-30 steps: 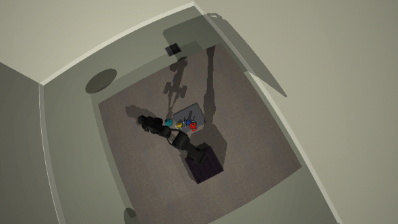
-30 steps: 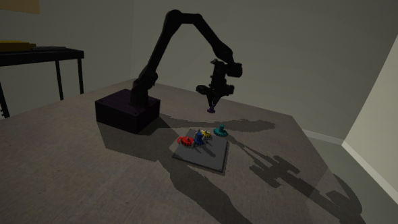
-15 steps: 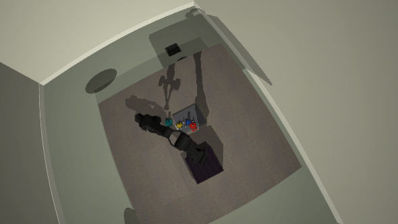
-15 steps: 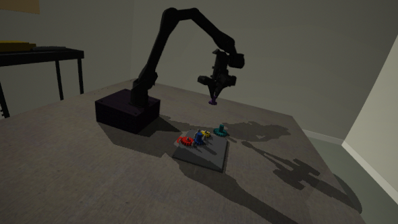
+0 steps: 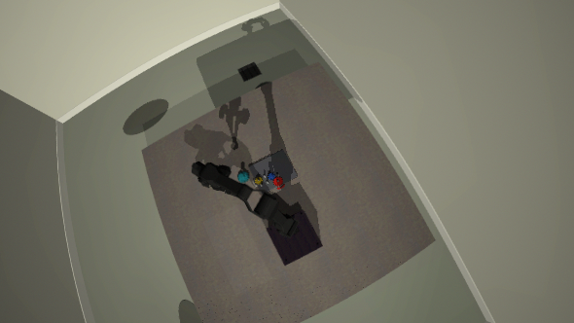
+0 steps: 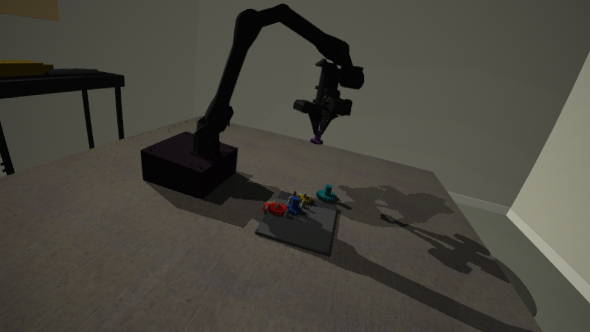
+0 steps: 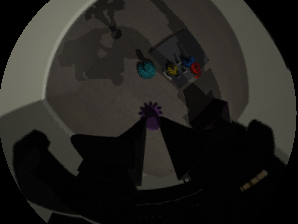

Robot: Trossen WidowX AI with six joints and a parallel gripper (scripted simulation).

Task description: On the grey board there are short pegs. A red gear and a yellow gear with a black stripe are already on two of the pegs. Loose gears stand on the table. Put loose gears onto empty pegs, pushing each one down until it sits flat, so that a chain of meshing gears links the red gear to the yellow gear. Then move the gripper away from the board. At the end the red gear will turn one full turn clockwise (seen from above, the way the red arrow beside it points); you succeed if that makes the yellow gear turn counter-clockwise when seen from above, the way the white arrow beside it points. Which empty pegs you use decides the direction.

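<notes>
The blue gear lies 21 cm to the right of my gripper tip and 15 cm below it. The rest, counted from my gripper tip: yellow gear (15 cm below, 14 cm to the right, 2 cm ahead); then teal gear (15 cm below, 7 cm to the right, 7 cm ahead); then purple gear (1 cm below).
</notes>
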